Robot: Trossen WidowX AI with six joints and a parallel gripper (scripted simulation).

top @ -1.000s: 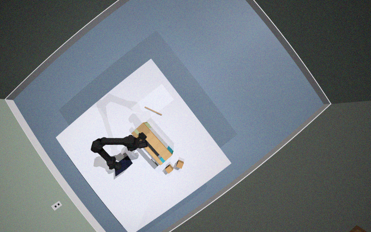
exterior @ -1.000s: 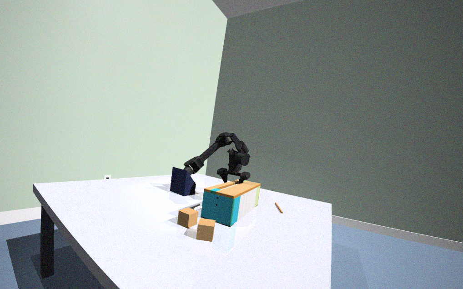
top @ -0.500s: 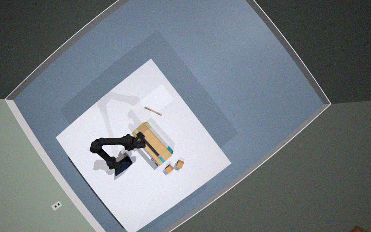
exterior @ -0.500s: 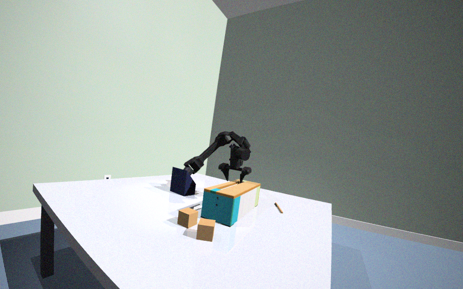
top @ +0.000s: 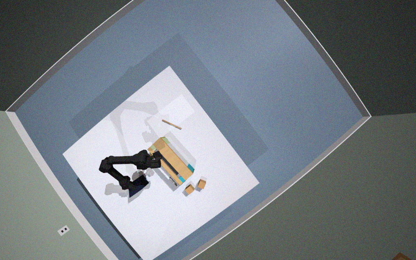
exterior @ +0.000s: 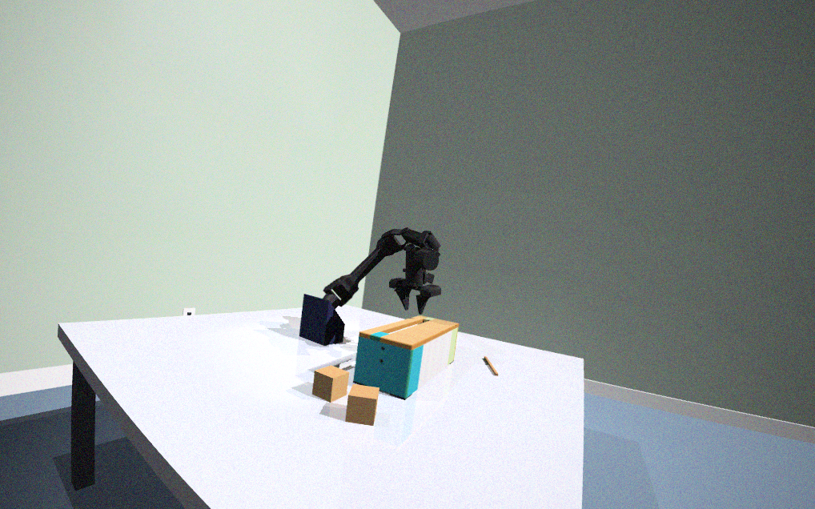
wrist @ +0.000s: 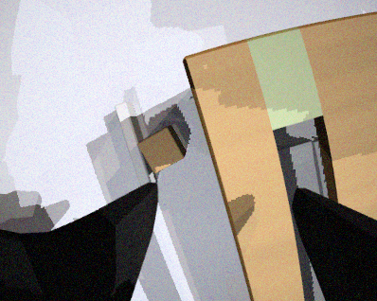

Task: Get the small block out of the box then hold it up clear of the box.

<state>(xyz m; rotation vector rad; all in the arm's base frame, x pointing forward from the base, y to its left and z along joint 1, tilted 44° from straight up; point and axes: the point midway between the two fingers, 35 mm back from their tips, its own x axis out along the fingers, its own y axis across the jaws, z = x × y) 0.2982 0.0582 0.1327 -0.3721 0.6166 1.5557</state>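
Now: gripper tip 13 cm above the tan block and 5 cm past it. The rest, counted from my gripper tip: box: 12 cm to the right, 9 cm below, 6 cm ahead; thin tan stick: 23 cm ahead, 16 cm to the left, 14 cm below.
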